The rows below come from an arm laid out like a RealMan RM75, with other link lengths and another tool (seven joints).
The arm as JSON. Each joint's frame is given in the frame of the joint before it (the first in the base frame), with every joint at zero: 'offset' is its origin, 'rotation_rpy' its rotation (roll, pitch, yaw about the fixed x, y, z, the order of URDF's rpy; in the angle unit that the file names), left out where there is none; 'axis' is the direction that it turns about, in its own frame. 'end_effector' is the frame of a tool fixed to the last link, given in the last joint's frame.
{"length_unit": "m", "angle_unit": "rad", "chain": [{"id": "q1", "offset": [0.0, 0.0, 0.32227], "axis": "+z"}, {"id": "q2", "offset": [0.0, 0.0, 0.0], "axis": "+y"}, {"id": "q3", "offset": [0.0, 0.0, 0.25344], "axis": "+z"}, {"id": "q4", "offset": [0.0, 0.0, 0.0], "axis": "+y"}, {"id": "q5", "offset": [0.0, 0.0, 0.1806], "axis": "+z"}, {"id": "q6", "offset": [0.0, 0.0, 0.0], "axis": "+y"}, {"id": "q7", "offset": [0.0, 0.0, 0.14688], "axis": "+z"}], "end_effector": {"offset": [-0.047, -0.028, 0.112], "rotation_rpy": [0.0, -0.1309, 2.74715]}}
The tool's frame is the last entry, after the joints.
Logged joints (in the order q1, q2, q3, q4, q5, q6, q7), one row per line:
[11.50, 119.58, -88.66, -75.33, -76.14, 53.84, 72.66]
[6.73, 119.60, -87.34, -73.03, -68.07, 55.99, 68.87]
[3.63, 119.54, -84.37, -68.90, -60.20, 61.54, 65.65]
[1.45, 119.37, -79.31, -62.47, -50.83, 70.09, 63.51]
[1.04, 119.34, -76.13, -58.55, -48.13, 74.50, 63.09]
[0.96, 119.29, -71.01, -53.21, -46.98, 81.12, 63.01]
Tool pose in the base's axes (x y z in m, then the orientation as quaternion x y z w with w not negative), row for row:
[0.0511, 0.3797, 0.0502, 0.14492, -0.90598, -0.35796, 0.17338]
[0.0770, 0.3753, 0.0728, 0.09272, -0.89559, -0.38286, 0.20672]
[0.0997, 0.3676, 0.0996, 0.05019, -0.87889, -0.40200, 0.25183]
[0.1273, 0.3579, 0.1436, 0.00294, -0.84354, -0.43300, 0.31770]
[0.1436, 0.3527, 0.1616, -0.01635, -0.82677, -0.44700, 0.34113]
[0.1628, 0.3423, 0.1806, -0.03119, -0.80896, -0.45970, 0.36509]
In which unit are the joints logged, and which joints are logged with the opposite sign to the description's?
The joints are logged in degrees. Opposite sign: q6.
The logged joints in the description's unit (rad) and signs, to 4 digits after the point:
[0.2007, 2.0871, -1.5474, -1.3148, -1.3289, -0.9397, 1.2682]
[0.1175, 2.0874, -1.5244, -1.2746, -1.1880, -0.9772, 1.2020]
[0.0634, 2.0864, -1.4725, -1.2025, -1.0507, -1.0741, 1.1458]
[0.0253, 2.0834, -1.3842, -1.0903, -0.8872, -1.2233, 1.1085]
[0.0182, 2.0829, -1.3287, -1.0219, -0.8400, -1.3003, 1.1011]
[0.0168, 2.0820, -1.2394, -0.9287, -0.8200, -1.4158, 1.0997]

